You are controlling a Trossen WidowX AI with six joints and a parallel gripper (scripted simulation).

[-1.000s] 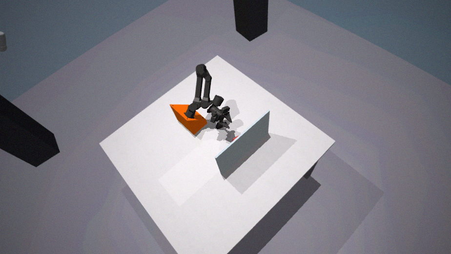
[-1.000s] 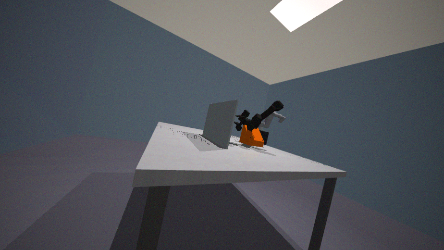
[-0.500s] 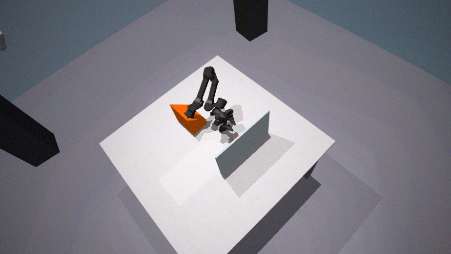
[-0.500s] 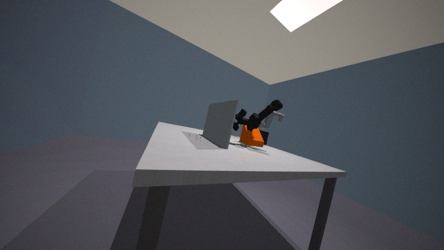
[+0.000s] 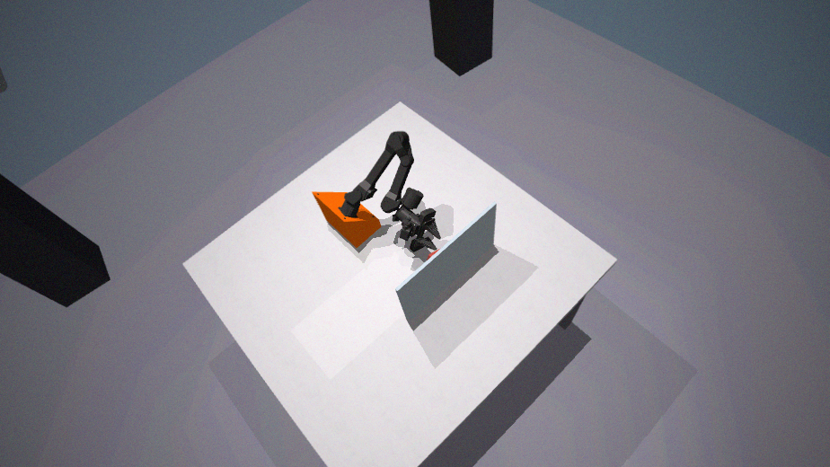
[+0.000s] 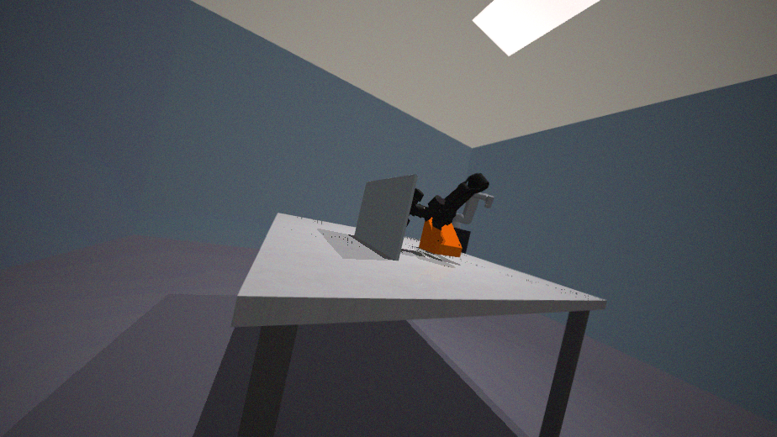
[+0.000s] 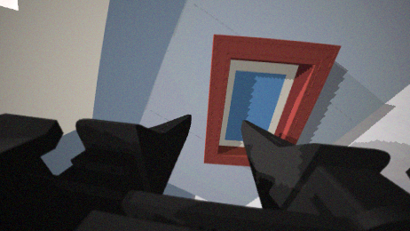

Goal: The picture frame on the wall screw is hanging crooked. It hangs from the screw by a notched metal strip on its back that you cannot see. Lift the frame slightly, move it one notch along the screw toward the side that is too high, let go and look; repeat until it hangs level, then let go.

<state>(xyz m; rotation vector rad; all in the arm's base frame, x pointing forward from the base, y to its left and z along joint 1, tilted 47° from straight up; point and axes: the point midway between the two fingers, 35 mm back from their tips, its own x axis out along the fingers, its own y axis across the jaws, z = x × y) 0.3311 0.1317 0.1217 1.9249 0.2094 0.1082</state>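
Now: gripper tip 5 cm short of the picture frame, 5 cm above it and 1 cm to the left of it. Also, from my gripper tip: wall panel 6 cm ahead, 5 cm below.
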